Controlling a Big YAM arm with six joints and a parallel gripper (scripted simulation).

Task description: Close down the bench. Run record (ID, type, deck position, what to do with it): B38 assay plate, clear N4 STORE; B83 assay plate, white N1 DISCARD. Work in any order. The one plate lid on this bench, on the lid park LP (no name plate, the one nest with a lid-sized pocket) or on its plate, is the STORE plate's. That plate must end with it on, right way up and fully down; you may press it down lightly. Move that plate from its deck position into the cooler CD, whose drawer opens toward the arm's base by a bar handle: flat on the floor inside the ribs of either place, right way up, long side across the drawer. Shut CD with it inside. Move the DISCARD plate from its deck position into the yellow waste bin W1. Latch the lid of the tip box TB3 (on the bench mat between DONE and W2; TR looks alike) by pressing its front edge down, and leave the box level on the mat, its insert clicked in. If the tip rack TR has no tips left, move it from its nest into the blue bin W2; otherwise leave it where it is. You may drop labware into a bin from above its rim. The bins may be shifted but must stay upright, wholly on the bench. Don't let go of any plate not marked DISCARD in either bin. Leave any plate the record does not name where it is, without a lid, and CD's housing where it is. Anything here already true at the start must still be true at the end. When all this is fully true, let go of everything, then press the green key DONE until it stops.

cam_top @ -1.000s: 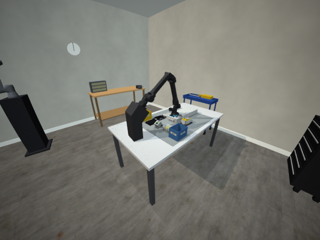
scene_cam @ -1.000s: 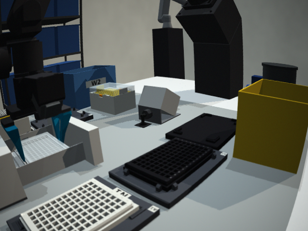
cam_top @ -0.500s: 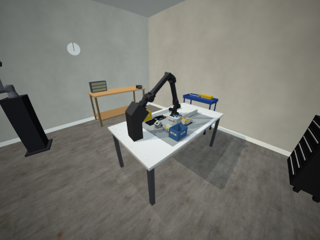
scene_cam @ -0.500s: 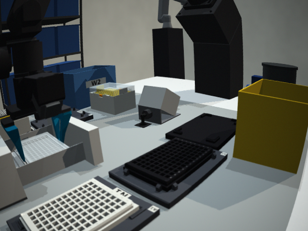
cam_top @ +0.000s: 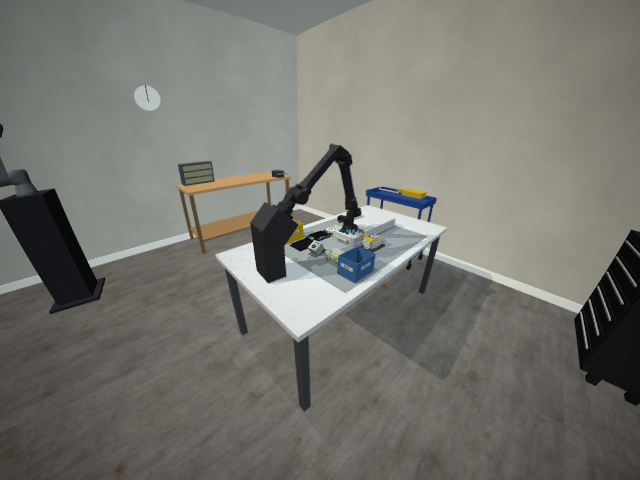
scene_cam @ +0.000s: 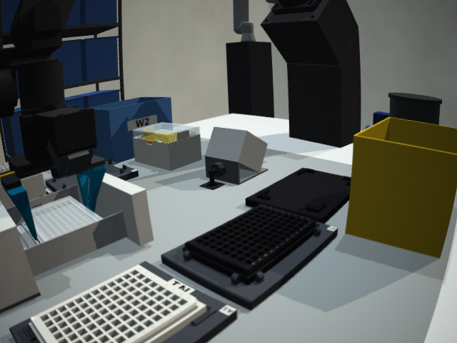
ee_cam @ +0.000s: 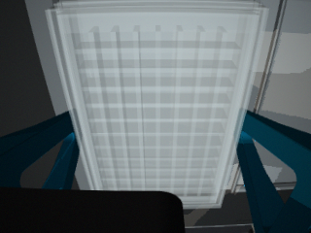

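Right now the clear plate lid is right at my hand. Round my hand: white plate 190 mm to the left, 20 mm ahead, 10 mm below; cooler drawer 30 mm ahead; clear plate right at my hand.
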